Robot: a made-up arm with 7 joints.
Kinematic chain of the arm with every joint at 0, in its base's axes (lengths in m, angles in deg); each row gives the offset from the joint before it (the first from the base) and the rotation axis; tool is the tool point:
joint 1: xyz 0 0 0 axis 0 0.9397 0.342
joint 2: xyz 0 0 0 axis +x
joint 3: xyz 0 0 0 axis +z
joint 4: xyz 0.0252 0 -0.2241 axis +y
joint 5: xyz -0.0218 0 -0.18 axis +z
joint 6: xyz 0 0 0 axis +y
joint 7: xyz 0 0 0 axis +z
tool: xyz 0 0 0
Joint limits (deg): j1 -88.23..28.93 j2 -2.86..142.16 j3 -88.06..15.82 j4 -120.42..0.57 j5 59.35..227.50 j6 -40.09..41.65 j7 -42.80..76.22
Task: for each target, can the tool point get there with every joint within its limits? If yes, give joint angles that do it. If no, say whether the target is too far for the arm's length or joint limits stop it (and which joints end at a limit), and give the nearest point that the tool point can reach.
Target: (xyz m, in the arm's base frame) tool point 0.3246 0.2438 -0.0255
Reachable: yes | joints -65.09 53.16 -1.90 -11.40 86.51 -16.06 -0.99
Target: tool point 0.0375 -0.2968 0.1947
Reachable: no: joint limits stop it (at a limit: joint 1, joint 2) | nearest point 0.1129 -0.2059 0.0961 | short by 0.154 m
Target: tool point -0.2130 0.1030 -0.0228
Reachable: no: joint limits stop it (at a limit: joint 1, joint 3, joint 4) | nearest point -0.0964 0.1798 -0.1344 | short by 0.179 m
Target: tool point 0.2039 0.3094 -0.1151
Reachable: yes | joints -21.29 77.04 -39.54 -48.51 136.72 35.42 66.36
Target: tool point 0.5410 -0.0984 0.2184
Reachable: no: too far | nearest point 0.3733 -0.0533 0.1104 | short by 0.205 m
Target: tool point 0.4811 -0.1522 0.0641
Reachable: no: too far | nearest point 0.3841 -0.1175 0.0399 | short by 0.106 m
